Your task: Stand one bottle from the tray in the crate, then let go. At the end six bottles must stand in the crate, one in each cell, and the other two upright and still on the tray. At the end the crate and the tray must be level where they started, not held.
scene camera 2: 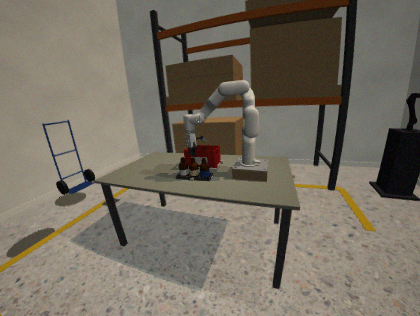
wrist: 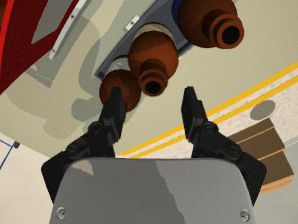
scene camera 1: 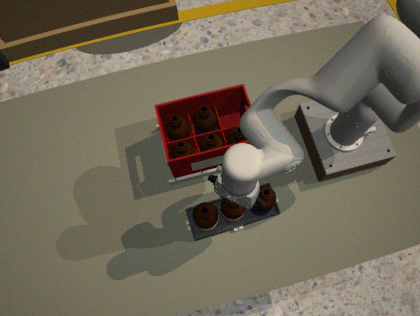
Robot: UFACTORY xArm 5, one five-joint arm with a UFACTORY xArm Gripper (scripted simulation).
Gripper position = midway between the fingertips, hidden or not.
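Observation:
I can see my gripper (wrist: 153,98). A crate (scene camera 1: 230,106) is visible to me too, and so are a bottle (wrist: 153,58) and another bottle (wrist: 118,74).

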